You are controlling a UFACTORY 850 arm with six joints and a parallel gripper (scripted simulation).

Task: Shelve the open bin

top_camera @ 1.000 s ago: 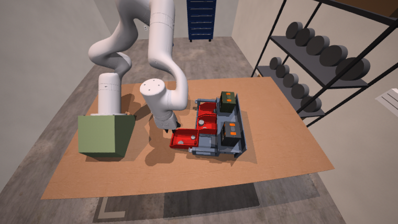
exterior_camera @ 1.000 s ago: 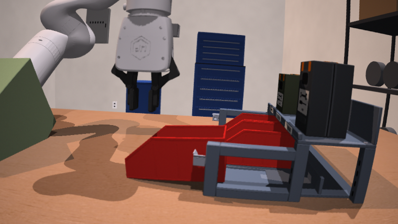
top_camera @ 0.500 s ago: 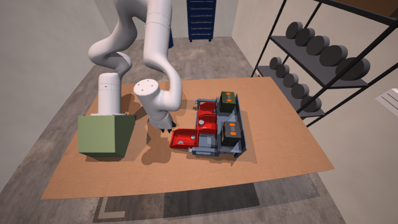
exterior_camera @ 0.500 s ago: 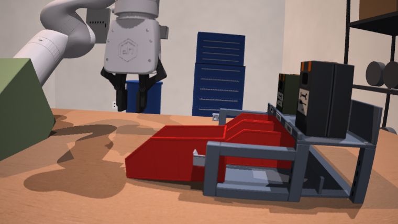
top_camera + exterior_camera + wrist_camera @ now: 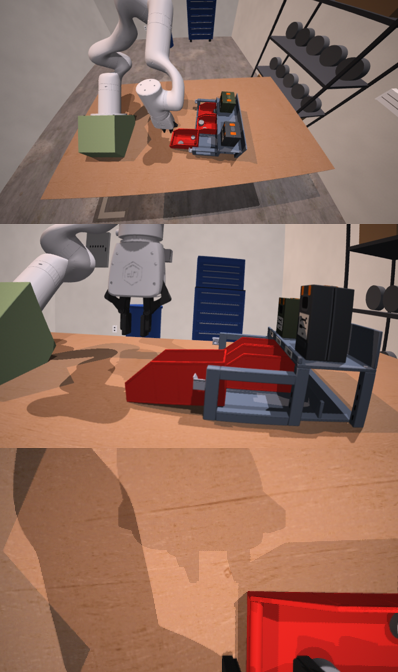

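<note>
The grey disc is 70 mm ahead of my hand, 40 mm to the right of it and 110 mm below it. Also, from my hand: grey shelf: 270 mm ahead, 90 mm to the left, 60 mm below.
</note>
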